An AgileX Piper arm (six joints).
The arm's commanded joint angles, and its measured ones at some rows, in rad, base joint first. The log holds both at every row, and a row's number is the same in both.
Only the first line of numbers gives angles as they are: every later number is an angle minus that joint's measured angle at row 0.
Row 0, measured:
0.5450, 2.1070, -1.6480, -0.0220, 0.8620, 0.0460
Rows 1 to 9, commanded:
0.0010, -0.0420, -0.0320, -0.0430, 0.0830, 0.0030
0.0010, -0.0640, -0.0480, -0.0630, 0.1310, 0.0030
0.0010, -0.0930, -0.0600, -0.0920, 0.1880, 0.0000
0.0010, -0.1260, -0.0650, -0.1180, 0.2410, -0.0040
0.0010, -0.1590, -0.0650, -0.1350, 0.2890, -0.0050
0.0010, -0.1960, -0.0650, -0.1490, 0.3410, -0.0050
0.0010, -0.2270, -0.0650, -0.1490, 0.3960, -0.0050
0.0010, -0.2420, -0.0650, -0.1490, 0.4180, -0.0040
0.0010, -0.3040, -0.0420, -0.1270, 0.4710, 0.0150
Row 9, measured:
0.0000, -0.2610, -0.0570, -0.1380, 0.3490, 0.0000
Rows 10 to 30, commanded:
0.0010, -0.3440, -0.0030, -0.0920, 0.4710, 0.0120
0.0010, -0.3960, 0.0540, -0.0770, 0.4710, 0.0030
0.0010, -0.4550, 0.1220, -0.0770, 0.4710, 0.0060
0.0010, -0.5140, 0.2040, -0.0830, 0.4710, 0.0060
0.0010, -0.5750, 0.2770, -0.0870, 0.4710, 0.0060
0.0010, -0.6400, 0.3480, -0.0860, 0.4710, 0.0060
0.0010, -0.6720, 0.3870, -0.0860, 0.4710, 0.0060
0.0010, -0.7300, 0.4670, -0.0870, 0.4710, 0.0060
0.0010, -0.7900, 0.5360, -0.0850, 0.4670, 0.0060
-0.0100, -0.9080, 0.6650, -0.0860, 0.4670, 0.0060
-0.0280, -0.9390, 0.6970, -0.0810, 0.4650, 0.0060
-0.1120, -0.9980, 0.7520, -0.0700, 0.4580, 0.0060
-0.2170, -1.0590, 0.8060, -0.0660, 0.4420, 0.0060
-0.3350, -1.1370, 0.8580, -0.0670, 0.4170, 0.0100
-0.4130, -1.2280, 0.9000, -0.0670, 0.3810, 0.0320
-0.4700, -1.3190, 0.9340, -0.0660, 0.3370, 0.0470
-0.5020, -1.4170, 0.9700, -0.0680, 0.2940, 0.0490
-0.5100, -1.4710, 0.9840, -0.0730, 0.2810, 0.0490
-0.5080, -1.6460, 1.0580, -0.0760, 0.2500, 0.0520
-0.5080, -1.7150, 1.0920, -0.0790, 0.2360, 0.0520
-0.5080, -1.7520, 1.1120, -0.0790, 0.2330, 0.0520
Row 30, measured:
-0.5030, -1.6710, 1.0690, -0.0700, 0.2550, 0.0440
